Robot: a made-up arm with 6 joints. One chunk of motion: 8 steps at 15 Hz.
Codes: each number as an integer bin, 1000 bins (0 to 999) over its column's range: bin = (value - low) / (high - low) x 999, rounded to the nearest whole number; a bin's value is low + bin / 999 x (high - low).
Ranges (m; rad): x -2..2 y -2..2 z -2..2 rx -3.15..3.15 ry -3.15..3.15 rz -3.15..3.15
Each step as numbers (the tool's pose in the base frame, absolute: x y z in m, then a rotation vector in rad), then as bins.
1 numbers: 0.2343 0.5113 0.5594 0.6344 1.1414 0.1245
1 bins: 558 627 639 600 680 519
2 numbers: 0.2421 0.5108 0.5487 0.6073 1.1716 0.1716
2 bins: 560 627 637 596 685 527
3 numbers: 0.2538 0.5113 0.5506 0.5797 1.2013 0.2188
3 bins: 563 627 637 591 690 534
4 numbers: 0.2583 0.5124 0.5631 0.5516 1.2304 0.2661
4 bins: 564 627 640 587 695 542
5 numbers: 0.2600 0.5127 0.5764 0.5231 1.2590 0.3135
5 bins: 564 628 643 582 699 549
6 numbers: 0.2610 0.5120 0.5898 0.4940 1.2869 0.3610
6 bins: 565 627 647 578 704 557
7 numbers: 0.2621 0.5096 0.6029 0.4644 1.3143 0.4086
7 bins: 565 627 650 573 708 564
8 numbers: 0.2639 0.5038 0.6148 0.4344 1.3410 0.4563
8 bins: 565 625 653 568 712 572
